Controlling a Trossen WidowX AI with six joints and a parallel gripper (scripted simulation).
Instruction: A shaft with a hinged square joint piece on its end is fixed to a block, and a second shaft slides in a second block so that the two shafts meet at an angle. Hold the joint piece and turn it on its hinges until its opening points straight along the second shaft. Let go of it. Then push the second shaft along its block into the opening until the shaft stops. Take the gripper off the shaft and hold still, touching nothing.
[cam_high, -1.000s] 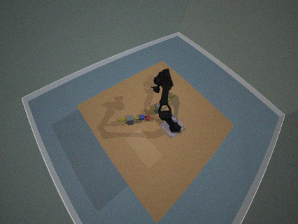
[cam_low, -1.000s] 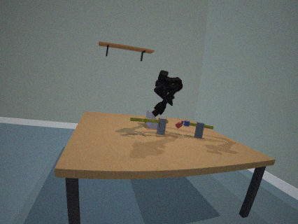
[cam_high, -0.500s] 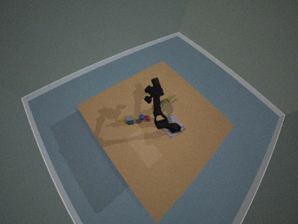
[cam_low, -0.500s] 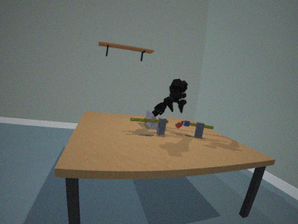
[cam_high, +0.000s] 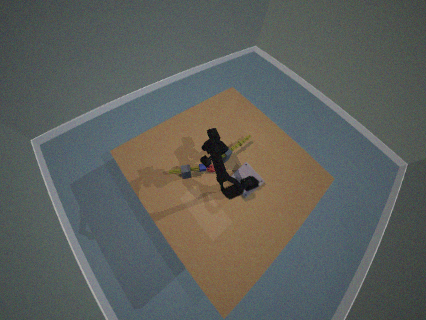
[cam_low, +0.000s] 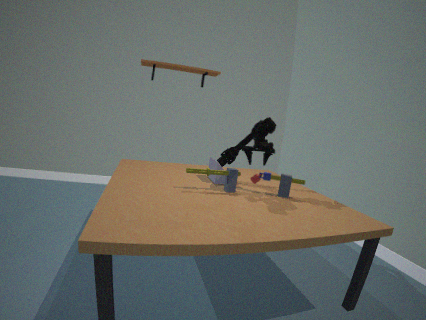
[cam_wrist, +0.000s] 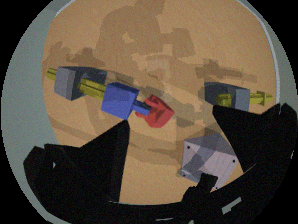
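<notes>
Right now the red joint piece is 2 cm behind my gripper tip, 2 cm to the left of it and 8 cm below it.
</notes>
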